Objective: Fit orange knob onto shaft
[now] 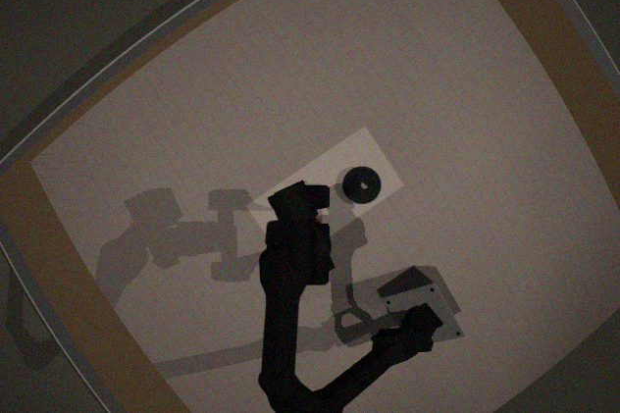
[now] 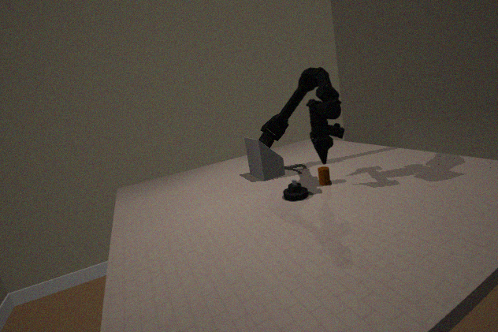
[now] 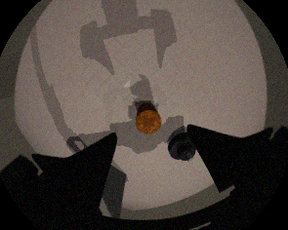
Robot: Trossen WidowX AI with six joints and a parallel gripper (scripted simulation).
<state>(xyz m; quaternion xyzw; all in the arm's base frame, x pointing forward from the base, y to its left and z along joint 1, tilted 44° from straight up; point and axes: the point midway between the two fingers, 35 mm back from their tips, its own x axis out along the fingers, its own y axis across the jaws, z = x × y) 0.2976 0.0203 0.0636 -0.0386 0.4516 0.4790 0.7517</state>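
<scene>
The orange knob is 50 mm below my gripper tip. Round my gripper tip: black round pedestal: 140 mm to the right, 60 mm below.
</scene>
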